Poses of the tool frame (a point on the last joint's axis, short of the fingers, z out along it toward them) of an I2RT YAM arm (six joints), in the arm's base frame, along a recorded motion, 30 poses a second.
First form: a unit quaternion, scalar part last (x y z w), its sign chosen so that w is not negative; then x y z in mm.
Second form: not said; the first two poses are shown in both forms.
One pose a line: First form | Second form
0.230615 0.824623 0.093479 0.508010 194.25 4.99 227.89 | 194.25 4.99 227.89 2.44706 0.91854 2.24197
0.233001 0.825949 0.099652 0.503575 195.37 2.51 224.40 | 195.37 2.51 224.40 2.44047 0.90337 2.24054
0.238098 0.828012 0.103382 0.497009 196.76 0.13 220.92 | 196.76 0.13 220.92 2.44194 0.88486 2.23929
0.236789 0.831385 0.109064 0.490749 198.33 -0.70 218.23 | 198.33 -0.70 218.23 2.44490 0.87004 2.25229
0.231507 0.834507 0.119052 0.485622 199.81 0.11 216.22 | 199.81 0.11 216.22 2.43878 0.85625 2.26882
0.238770 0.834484 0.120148 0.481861 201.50 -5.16 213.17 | 201.50 -5.16 213.17 2.43722 0.84329 2.25748
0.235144 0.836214 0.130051 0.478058 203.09 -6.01 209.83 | 203.09 -6.01 209.83 2.42626 0.83063 2.26667
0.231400 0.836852 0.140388 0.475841 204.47 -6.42 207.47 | 204.47 -6.42 207.47 2.41071 0.82044 2.27227
